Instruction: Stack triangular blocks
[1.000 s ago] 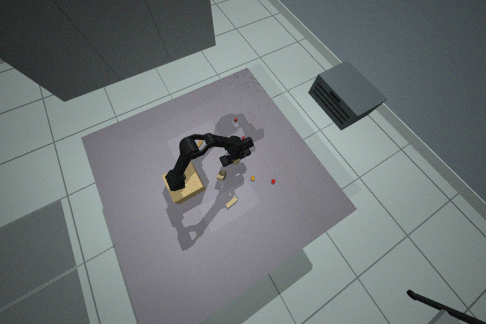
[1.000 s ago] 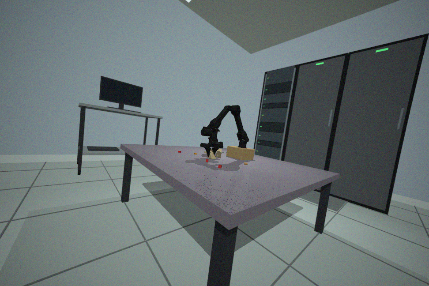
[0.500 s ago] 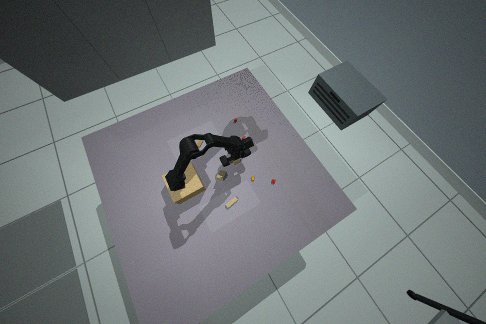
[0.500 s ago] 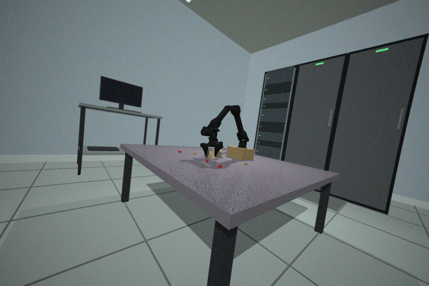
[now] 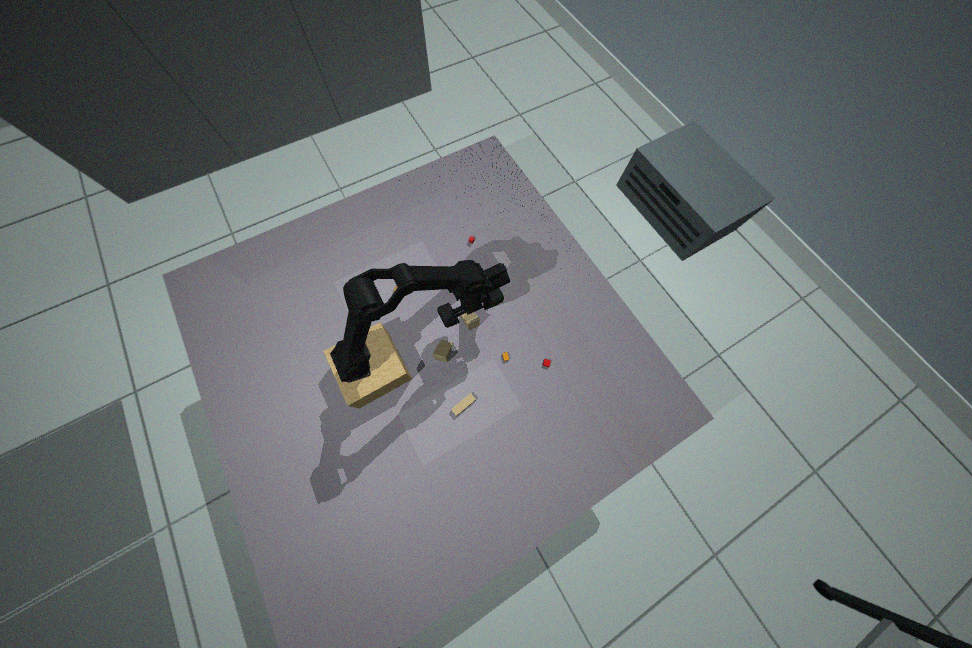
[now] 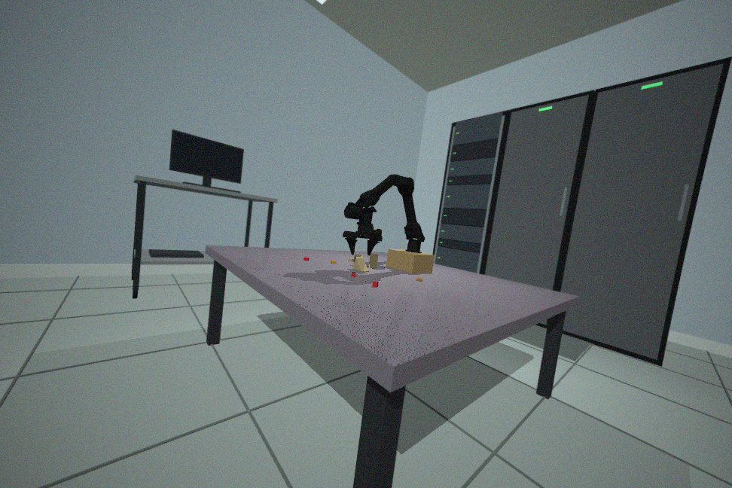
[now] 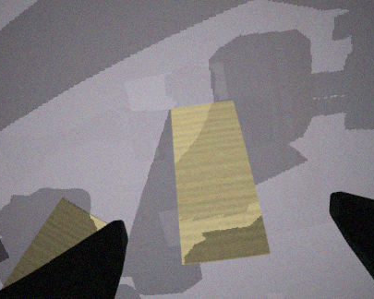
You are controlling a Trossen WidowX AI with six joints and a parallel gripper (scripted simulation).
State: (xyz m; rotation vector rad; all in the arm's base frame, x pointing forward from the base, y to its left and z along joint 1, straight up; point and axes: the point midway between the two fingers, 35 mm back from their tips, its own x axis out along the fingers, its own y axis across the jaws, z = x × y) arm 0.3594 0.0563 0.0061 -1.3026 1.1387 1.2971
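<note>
Right now my gripper tip is 10 mm to the left of the tan triangular block and 50 mm above it. Also, from my gripper tip: tan wooden triangular block (120 mm behind, 80 mm to the right, 50 mm below); then orange cube (60 mm ahead, 150 mm to the right, 60 mm below); then thin tan bar (110 mm behind, 240 mm to the right, 60 mm below).
</note>
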